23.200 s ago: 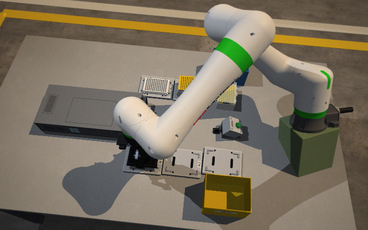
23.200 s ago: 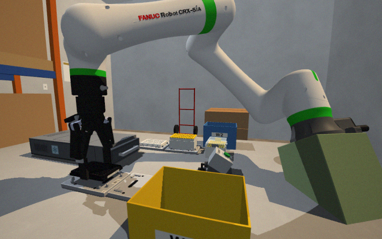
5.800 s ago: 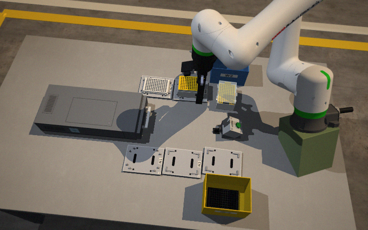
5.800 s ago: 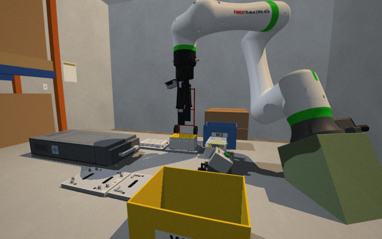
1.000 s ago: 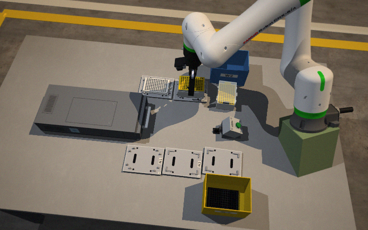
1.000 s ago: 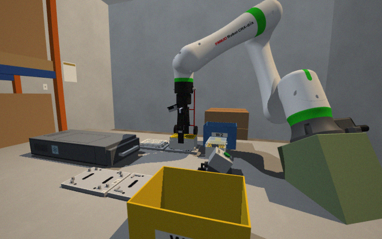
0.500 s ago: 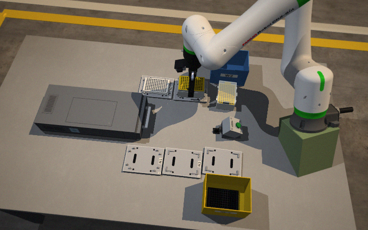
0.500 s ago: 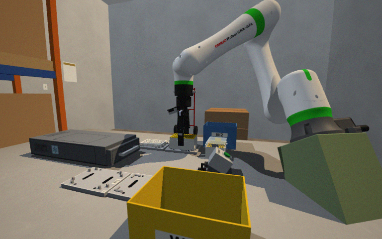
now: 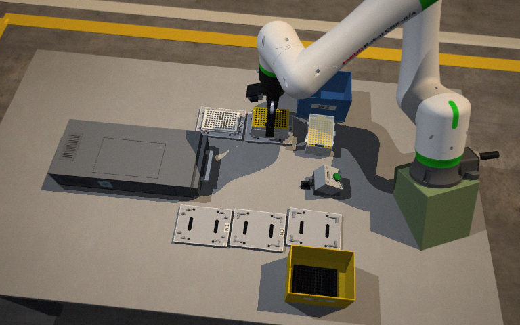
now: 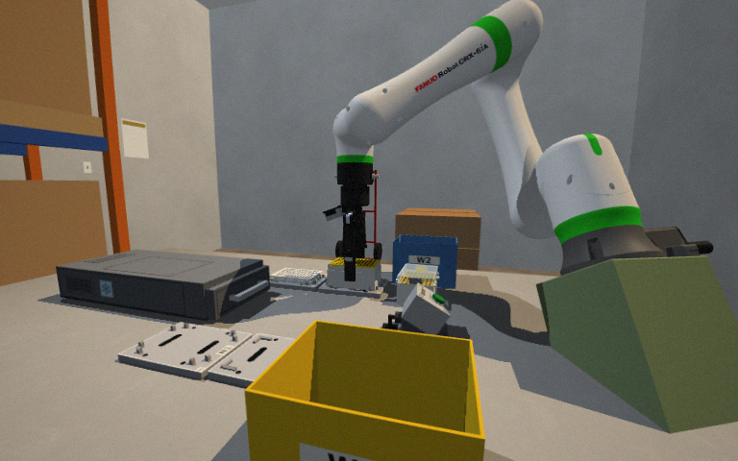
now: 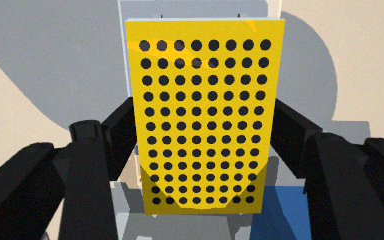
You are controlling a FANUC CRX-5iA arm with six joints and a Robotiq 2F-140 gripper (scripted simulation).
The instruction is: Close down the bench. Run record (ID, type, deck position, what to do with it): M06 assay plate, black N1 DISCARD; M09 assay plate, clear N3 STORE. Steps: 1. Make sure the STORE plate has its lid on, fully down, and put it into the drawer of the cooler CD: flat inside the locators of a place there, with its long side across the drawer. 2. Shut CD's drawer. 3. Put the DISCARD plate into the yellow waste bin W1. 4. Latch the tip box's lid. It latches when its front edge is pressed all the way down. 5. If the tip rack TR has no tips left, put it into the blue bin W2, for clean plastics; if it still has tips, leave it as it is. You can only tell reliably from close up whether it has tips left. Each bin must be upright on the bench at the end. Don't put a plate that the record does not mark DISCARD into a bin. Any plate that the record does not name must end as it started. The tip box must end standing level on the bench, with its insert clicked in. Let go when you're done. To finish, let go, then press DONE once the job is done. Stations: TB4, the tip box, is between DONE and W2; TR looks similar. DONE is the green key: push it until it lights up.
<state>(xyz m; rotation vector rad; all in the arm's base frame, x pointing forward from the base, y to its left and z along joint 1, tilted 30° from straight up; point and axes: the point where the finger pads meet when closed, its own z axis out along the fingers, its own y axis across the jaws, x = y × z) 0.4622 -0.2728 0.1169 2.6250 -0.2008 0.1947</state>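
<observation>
My gripper is now 10 mm past the tip rack TR and 10 mm above it. Also, from my hand: green DONE key: 240 mm to the left, 180 mm behind, 10 mm above; then blue bin W2: 200 mm behind, 90 mm to the right, 20 mm below; then white gridded plate: 170 mm ahead, 40 mm to the right, 40 mm below.
</observation>
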